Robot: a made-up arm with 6 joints.
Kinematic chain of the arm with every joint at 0, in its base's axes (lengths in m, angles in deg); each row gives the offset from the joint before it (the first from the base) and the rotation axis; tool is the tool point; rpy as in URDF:
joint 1: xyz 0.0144 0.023 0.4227 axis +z
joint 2: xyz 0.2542 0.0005 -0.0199 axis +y
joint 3: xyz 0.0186 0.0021 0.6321 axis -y
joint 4: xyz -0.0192 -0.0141 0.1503 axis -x
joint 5: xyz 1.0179 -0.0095 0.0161 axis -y
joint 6: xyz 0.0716 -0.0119 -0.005 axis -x
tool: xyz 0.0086 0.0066 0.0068 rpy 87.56 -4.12 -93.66
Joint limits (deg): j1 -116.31..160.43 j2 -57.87..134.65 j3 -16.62..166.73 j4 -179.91..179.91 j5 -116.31..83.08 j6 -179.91..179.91
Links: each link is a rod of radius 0.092 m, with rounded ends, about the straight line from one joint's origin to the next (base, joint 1, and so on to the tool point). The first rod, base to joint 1, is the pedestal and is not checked.
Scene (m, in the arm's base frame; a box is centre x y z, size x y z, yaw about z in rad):
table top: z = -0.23
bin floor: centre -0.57 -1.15 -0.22 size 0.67 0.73 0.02 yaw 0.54
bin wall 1: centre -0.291 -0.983 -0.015 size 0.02 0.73 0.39 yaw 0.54
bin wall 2: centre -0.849 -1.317 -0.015 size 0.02 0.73 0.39 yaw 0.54
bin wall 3: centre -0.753 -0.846 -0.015 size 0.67 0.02 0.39 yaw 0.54
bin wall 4: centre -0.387 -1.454 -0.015 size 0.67 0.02 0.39 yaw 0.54
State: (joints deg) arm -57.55 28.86 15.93 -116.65 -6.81 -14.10
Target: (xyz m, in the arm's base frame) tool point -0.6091 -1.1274 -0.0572
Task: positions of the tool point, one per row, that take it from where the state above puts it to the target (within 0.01 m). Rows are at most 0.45 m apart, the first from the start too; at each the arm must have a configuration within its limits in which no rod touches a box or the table.
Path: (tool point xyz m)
1: 0.4971 -1.5113 0.8236
2: 0.0980 -1.5300 0.8085
3: -0.2731 -1.4468 0.7905
4: -0.4193 -1.4166 0.4826
5: -0.5365 -1.3042 0.1949
6: -0.6091 -1.1274 -0.0571

